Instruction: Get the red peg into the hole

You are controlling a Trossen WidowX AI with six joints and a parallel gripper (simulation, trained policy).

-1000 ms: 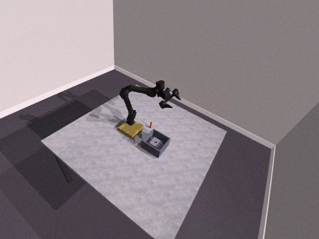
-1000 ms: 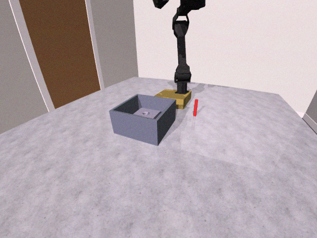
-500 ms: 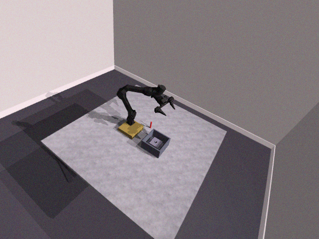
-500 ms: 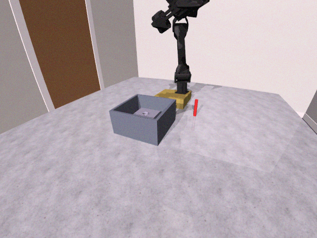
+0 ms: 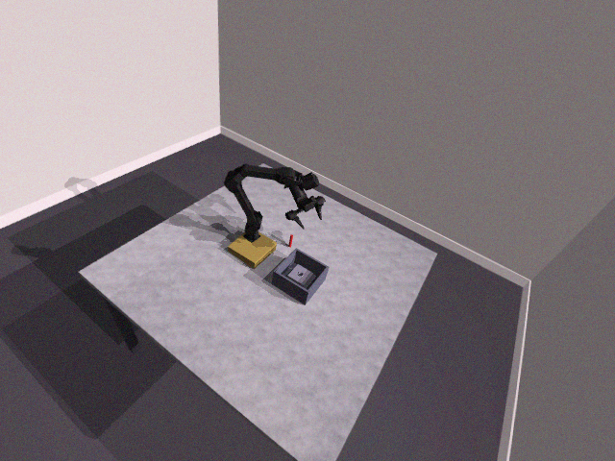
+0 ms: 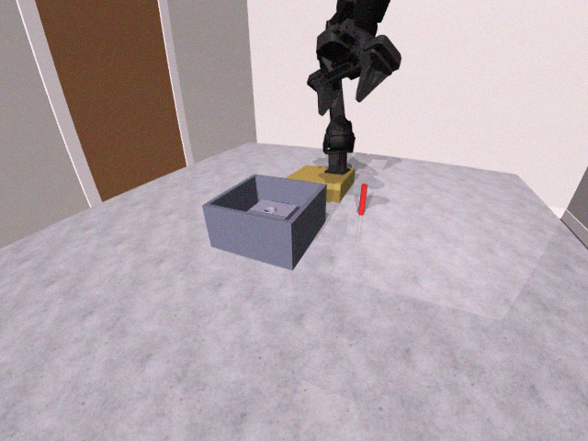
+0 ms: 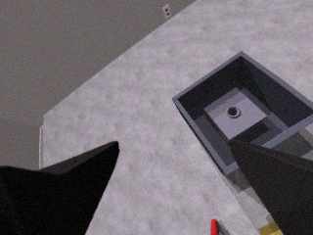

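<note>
Right now my gripper tip is 22 cm above the red peg, 12 cm past it and 3 cm to the right of it. Round my gripper tip: light grey plate 22 cm below, 12 cm to the right, 7 cm ahead; then grey box 24 cm below, 12 cm to the right, 7 cm ahead.
</note>
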